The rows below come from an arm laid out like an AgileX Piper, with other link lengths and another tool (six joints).
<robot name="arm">
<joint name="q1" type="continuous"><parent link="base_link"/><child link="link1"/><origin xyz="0.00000 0.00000 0.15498" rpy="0.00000 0.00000 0.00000"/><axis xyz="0 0 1"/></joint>
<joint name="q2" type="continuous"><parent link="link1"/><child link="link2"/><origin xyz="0.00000 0.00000 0.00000" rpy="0.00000 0.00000 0.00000"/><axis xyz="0 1 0"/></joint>
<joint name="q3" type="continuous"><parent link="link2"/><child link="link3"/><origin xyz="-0.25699 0.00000 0.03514" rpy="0.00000 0.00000 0.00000"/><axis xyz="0 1 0"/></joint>
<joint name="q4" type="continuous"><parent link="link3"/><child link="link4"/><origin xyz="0.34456 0.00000 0.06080" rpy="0.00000 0.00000 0.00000"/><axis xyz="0.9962 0 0.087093"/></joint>
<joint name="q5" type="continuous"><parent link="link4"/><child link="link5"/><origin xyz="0.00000 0.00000 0.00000" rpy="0.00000 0.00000 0.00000"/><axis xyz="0 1 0"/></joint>
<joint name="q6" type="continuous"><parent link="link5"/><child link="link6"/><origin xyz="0.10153 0.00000 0.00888" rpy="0.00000 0.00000 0.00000"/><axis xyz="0.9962 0 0.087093"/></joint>
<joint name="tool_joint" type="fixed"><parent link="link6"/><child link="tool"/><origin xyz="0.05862 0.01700 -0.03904" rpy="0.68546 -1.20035 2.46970"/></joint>
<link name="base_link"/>
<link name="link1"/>
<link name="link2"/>
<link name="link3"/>
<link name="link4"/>
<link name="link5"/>
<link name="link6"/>
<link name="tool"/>
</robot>
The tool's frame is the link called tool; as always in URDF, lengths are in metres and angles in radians. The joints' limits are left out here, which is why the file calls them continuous.
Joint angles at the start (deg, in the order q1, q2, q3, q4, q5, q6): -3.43 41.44 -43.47 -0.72 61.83 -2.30
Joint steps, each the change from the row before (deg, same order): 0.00 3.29 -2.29 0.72 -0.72 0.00; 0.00 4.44 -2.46 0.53 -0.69 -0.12; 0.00 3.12 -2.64 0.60 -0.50 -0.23; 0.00 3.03 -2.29 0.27 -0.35 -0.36; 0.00 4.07 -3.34 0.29 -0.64 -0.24; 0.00 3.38 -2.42 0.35 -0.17 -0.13; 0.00 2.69 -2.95 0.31 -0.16 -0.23; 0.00 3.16 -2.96 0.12 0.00 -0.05; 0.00 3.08 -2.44 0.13 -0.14 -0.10; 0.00 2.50 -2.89 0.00 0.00 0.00; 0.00 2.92 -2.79 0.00 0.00 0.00; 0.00 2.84 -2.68 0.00 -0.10 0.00; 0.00 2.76 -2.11 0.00 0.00 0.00
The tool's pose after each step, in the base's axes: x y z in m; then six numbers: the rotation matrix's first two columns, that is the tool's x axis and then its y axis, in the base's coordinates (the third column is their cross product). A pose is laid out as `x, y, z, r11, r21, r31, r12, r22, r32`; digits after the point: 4 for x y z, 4 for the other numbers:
0.2393, 0.0009, 0.2736, 0.6731, 0.2236, 0.7049, 0.1625, -0.9746, 0.1539
0.2543, 0.0014, 0.2722, 0.6879, 0.2187, 0.6920, 0.1682, -0.9756, 0.1412
0.2669, 0.0021, 0.2769, 0.6865, 0.2157, 0.6944, 0.1719, -0.9761, 0.1333
0.2784, 0.0019, 0.2786, 0.6899, 0.2183, 0.6902, 0.1780, -0.9753, 0.1305
0.2954, 0.0014, 0.2819, 0.6900, 0.2187, 0.6900, 0.1815, -0.9751, 0.1275
0.3082, 0.0015, 0.2811, 0.6988, 0.2161, 0.6819, 0.1851, -0.9754, 0.1195
0.3208, 0.0014, 0.2868, 0.6928, 0.2166, 0.6878, 0.1875, -0.9751, 0.1182
0.3341, 0.0009, 0.2892, 0.6950, 0.2159, 0.6859, 0.1886, -0.9752, 0.1158
0.3468, 0.0005, 0.2879, 0.7005, 0.2156, 0.6803, 0.1910, -0.9751, 0.1124
0.3588, -0.0003, 0.2924, 0.6959, 0.2158, 0.6849, 0.1902, -0.9751, 0.1141
0.3716, -0.0010, 0.2930, 0.6974, 0.2158, 0.6834, 0.1904, -0.9751, 0.1135
0.3843, -0.0018, 0.2928, 0.6982, 0.2157, 0.6827, 0.1905, -0.9751, 0.1132
0.3954, -0.0025, 0.2886, 0.7059, 0.2152, 0.6749, 0.1917, -0.9752, 0.1104

